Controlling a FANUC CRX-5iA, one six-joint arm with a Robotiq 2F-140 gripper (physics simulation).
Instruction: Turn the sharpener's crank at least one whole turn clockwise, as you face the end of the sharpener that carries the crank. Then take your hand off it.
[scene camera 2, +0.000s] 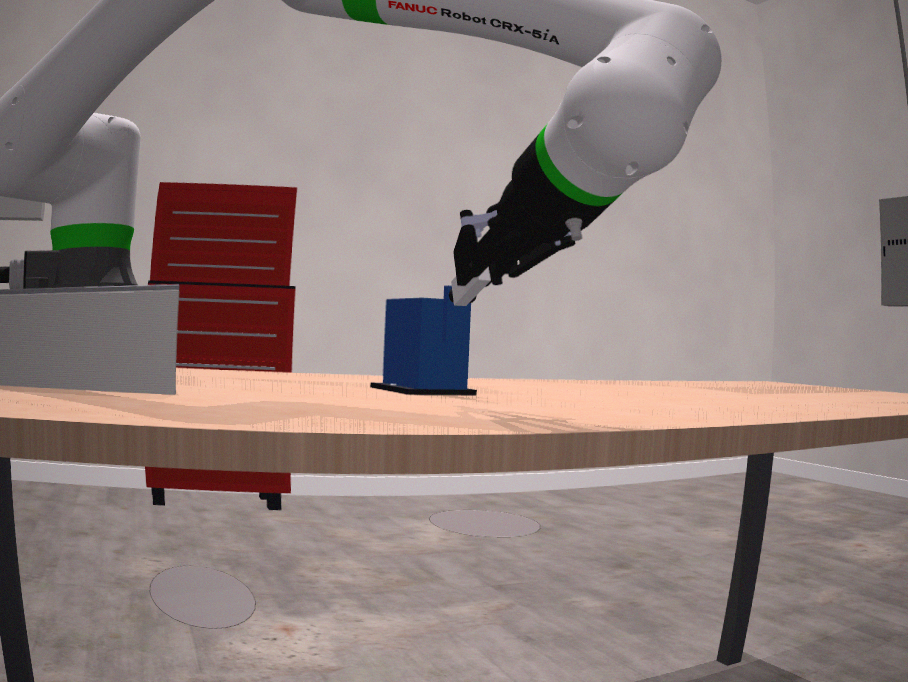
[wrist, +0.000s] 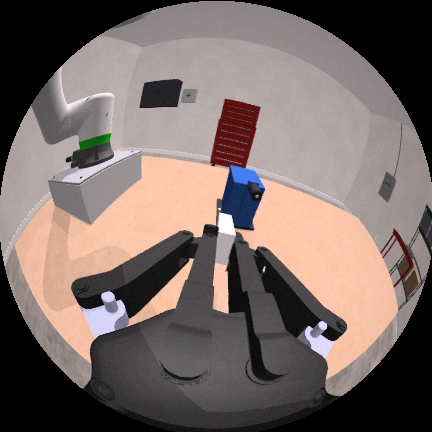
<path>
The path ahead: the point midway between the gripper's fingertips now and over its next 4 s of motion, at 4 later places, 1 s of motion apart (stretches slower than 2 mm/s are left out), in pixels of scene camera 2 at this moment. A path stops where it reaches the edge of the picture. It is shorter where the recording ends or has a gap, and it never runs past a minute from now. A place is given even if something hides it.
My gripper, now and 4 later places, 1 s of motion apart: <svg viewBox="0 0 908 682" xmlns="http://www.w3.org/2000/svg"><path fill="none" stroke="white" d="M458 293L452 295L425 296L450 293L466 295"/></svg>
</path>
